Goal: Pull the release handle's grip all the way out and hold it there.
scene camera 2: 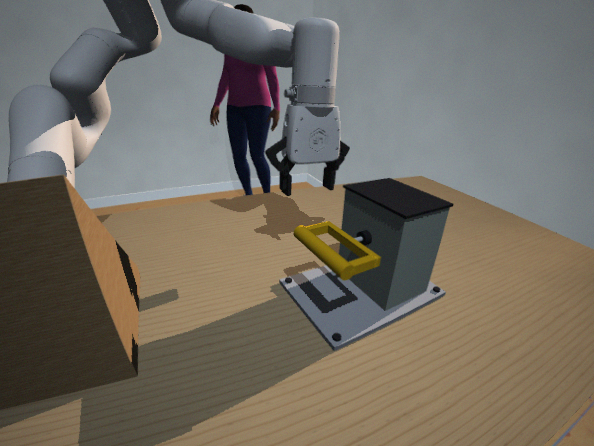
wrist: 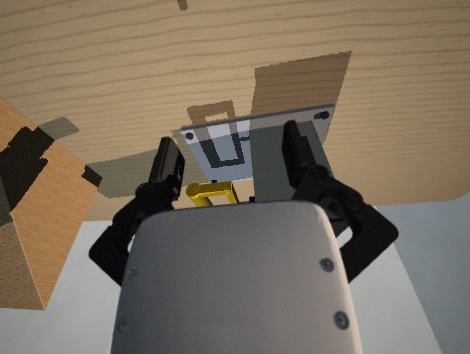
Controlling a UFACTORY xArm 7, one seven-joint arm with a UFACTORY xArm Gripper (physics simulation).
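Observation:
The release handle is a yellow rectangular loop with a thick round grip (scene camera 2: 322, 251) (wrist: 193, 190) on its outer side. It sticks out level from a grey-green housing (scene camera 2: 420, 250) (wrist: 275, 165) with a black lid. A short length of metal rod (scene camera 2: 359, 239) shows between the loop and the housing's black collar. The housing stands on a light grey base plate (scene camera 2: 350, 320) (wrist: 235, 174). My gripper (scene camera 2: 307, 190) (wrist: 229, 141) is open and empty, pointing down, above and apart from the handle. In the wrist view the gripper body hides the lower part of the loop.
A large wooden block (scene camera 2: 50, 280) (wrist: 60, 200) stands on the left side of the table (scene camera 2: 240, 390) (wrist: 150, 50). A person (scene camera 2: 250, 85) in a pink top stands behind the table, partly hidden by the arm. The housing's lid (scene camera 2: 400, 197) rises to the right of the fingers.

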